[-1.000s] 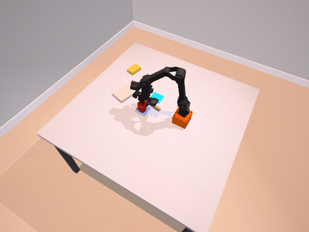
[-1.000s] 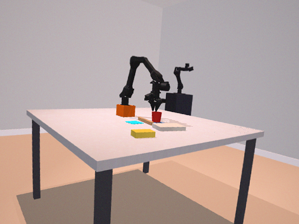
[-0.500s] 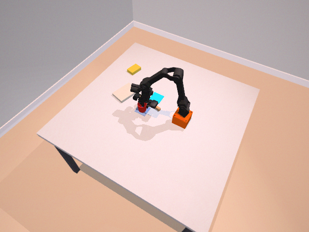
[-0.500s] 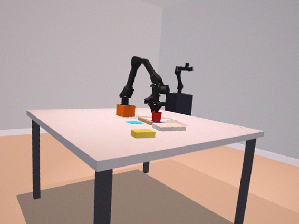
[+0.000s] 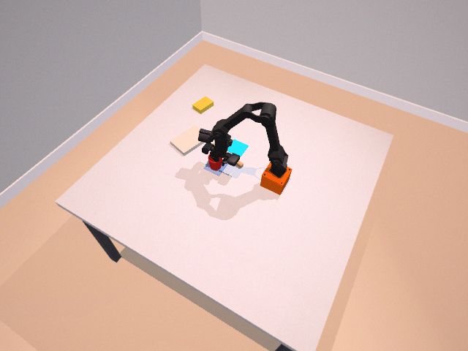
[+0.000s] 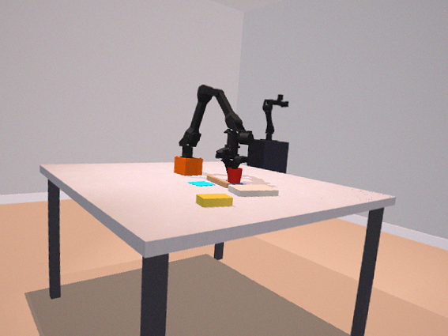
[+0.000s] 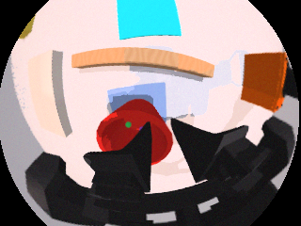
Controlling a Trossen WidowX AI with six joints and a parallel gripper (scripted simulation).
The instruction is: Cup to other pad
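Now: gripper tip 4 cm above the pale blue pad and 3 cm short of it. The rest, counted from my gripper tip: beige slab (25 cm ahead, 3 cm to the right, 2 cm below); wooden bar (8 cm to the right, 3 cm below, 3 cm ahead); red cup (3 cm ahead).
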